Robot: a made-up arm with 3 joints.
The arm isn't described. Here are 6 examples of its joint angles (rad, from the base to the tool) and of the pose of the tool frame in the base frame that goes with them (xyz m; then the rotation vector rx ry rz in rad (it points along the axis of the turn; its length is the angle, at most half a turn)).
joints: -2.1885 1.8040 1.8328
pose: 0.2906 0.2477 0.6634 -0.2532 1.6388 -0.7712
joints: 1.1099 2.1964 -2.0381
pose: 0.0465 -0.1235 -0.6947 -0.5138 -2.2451 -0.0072
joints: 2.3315 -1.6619 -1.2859
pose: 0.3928 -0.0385 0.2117 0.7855 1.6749 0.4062
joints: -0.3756 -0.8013 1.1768
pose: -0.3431 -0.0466 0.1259 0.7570 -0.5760 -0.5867
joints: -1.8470 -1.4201 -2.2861
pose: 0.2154 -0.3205 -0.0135 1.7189 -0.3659 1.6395
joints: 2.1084 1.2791 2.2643
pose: 0.0420 0.5495 -0.3845 -1.6101 -0.1142 -1.4625
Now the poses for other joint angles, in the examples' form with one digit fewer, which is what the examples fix.
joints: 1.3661 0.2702 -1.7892
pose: -0.438 0.164 -0.019 -0.421 -0.272 -0.002
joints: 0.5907 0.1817 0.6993
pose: -0.354 -0.379 -0.042 1.286 0.011 0.195
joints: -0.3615 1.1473 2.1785
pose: -0.004 -0.717 0.127 1.590 1.245 0.386
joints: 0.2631 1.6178 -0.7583
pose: -0.211 -0.668 -0.037 -0.381 -0.797 1.423
